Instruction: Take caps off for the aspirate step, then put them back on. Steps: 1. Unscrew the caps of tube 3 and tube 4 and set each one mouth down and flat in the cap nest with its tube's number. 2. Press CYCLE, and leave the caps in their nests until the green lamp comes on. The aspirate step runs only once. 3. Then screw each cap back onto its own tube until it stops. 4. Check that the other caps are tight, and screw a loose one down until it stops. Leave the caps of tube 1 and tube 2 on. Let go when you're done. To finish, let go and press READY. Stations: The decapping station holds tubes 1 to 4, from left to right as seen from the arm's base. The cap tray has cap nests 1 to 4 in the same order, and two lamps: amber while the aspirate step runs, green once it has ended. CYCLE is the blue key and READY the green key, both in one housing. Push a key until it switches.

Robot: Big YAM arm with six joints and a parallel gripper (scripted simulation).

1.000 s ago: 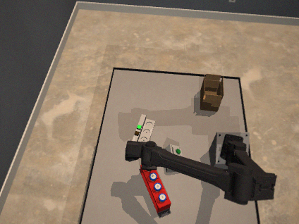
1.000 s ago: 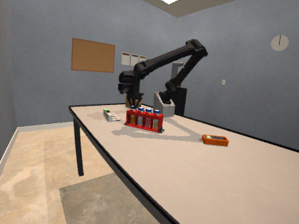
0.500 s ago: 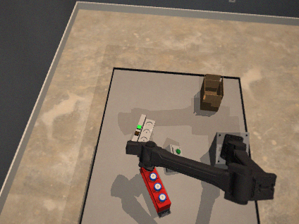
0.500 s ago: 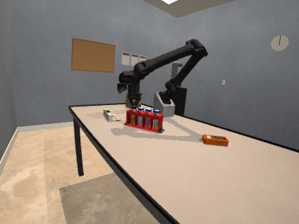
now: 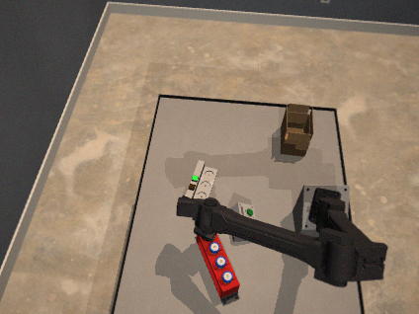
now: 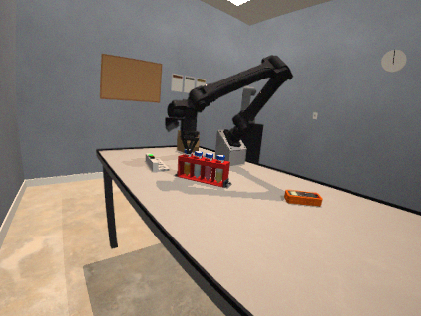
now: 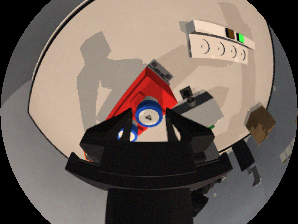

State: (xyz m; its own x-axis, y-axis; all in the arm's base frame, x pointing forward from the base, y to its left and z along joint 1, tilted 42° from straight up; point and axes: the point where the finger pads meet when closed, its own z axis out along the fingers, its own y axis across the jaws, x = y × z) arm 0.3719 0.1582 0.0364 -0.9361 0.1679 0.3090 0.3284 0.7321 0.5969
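My gripper is now right at the blue tube cap. The rest, counted from my hand: green key (130 mm to the right, 130 mm behind, 50 mm below); then key housing (120 mm behind, 100 mm to the right, 60 mm below); then blue key (140 mm behind, 80 mm to the right, 50 mm below).
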